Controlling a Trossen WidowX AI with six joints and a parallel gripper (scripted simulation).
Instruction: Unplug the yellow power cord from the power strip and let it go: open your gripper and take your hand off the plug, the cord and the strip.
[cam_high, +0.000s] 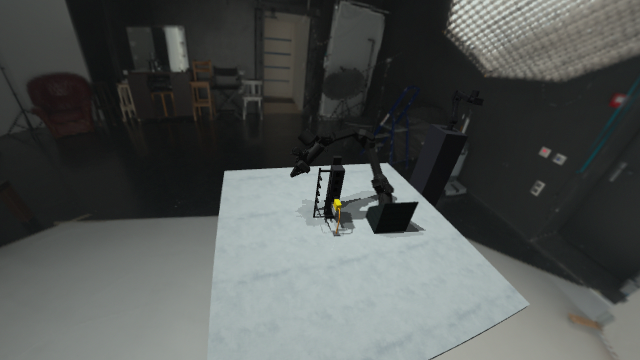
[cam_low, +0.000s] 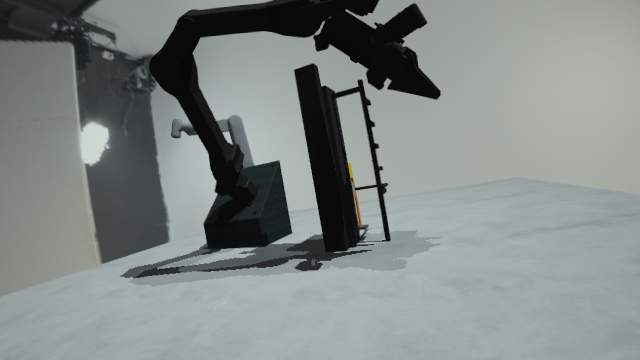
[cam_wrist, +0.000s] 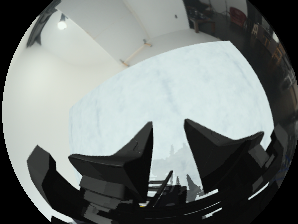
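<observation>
The yellow plug is 22 cm behind my gripper tip, 10 cm to the left of it and 8 cm below it.
</observation>
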